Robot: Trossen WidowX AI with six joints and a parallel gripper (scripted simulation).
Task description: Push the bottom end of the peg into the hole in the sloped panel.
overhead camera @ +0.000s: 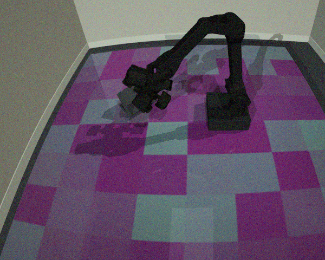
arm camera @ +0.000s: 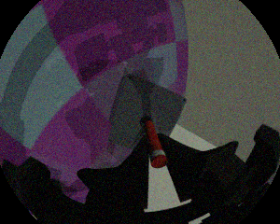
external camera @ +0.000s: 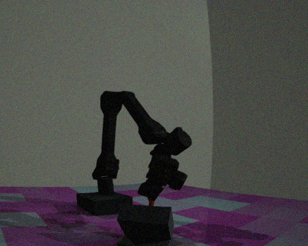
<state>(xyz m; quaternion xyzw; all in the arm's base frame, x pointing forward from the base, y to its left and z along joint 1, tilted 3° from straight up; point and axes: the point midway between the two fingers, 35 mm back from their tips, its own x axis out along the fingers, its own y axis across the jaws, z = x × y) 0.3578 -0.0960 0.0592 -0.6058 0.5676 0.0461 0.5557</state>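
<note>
The red peg is 10 mm to the left of my gripper tip, 10 mm behind it and 10 mm above it. From my gripper tip the other things lie so: grey sloped panel (50 mm to the right, 50 mm below, 30 mm ahead).
</note>
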